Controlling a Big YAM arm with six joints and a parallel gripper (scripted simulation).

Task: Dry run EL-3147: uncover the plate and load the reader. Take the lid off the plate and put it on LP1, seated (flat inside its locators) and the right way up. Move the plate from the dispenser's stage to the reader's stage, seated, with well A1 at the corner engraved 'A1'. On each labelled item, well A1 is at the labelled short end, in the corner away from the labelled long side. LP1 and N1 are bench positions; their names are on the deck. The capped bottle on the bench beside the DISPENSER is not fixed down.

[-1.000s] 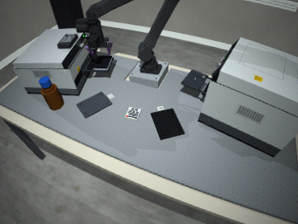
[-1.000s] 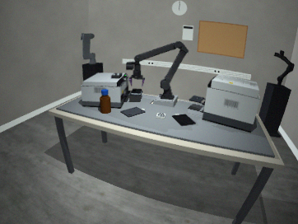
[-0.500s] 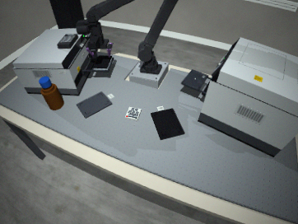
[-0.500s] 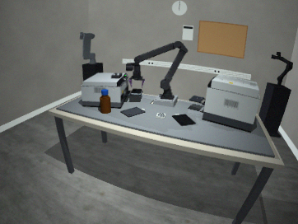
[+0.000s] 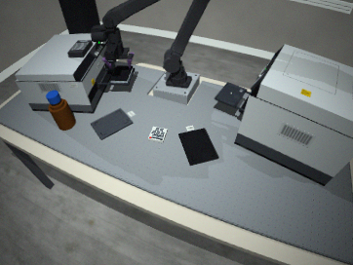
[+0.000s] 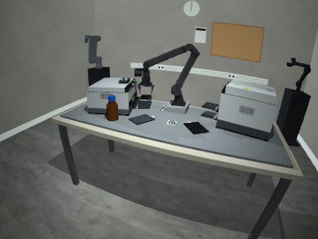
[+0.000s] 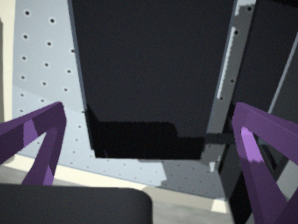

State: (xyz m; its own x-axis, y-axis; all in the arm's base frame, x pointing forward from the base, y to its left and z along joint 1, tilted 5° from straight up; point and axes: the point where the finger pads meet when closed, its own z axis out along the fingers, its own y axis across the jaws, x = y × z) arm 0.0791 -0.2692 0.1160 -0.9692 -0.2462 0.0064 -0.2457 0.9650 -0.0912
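My hand is 40 mm above the lidded plate. The rest, counted from my hand: label: 160 mm ahead, 120 mm to the left, 140 mm below; white multi-well plate: 40 mm below; LP1 pad: 250 mm ahead, 60 mm to the left, 130 mm below.
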